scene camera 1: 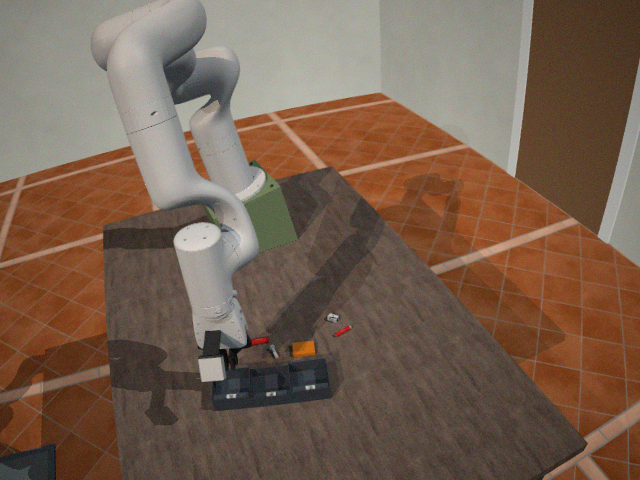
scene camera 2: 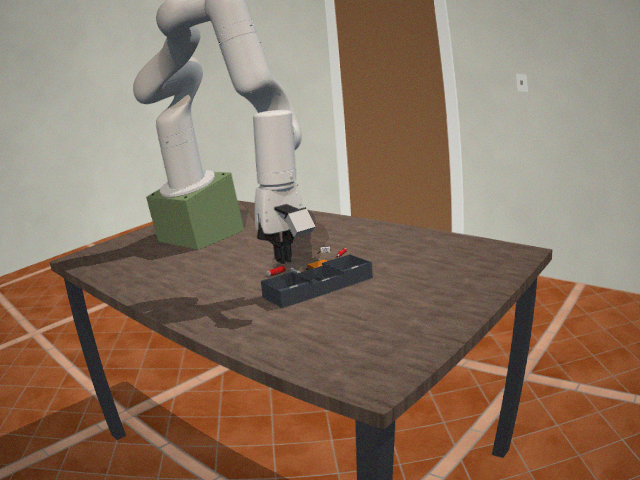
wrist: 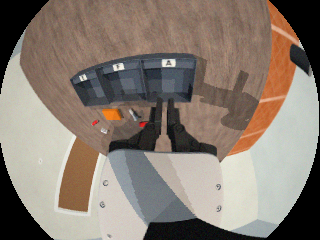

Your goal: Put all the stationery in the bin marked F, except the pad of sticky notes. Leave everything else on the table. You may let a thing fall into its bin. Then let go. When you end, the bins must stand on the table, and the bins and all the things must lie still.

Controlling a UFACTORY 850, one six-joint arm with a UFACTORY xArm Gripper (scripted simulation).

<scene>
my gripper: scene camera 1 230,366; scene camera 2; wrist
dark three-compartment bin: scene camera 1; scene camera 2; wrist 167,75
same spot on my gripper: (wrist: pixel 184 142) = (scene camera 2: pixel 276 237)
same spot on dark three-compartment bin: (scene camera 2: pixel 348 270) = (scene camera 1: pixel 297 391)
</scene>
